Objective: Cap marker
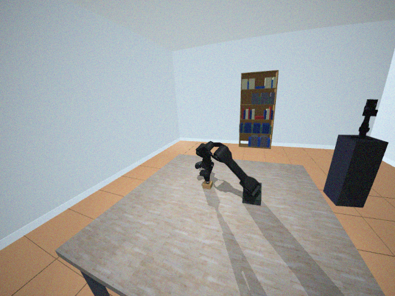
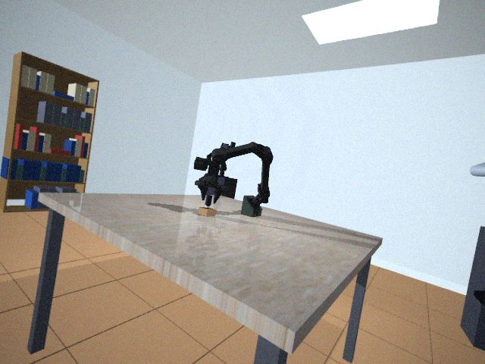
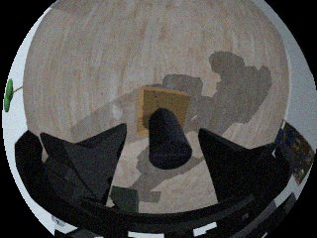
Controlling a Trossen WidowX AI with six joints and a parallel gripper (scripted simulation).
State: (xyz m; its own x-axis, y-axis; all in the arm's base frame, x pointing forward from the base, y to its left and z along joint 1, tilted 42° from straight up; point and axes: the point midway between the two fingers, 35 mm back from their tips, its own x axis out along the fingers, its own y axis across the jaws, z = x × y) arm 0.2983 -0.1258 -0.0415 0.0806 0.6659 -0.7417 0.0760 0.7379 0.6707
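The marker cap is 10 mm above my gripper tip.
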